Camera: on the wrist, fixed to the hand. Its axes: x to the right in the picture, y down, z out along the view.
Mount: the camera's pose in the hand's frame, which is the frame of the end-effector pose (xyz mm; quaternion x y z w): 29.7 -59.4 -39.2 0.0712 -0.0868 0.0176 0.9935
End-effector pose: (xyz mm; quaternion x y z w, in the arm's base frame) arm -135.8 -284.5 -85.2 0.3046 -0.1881 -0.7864 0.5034
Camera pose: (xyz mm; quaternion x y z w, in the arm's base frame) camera -159.0 -285.9 -158.7 0.2669 -0.2919 -0.7855 0.4760
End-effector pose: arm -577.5 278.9 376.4 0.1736 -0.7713 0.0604 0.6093
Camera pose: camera -527.1 229.7 407.7 0.2075 -0.8180 0.1106 0.5250
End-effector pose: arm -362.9 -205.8 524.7 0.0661 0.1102 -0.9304 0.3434
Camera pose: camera -422.3 -170.6 490.4 0.0113 0.0123 -0.9319 0.3624
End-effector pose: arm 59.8 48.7 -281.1 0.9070 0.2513 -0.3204 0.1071
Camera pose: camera 69.2 124.7 -271.7 0.8854 0.2016 -0.4131 0.0693
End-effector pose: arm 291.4 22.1 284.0 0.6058 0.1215 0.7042 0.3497
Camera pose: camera 274.5 94.1 262.2 0.6901 0.1298 0.6446 0.3025
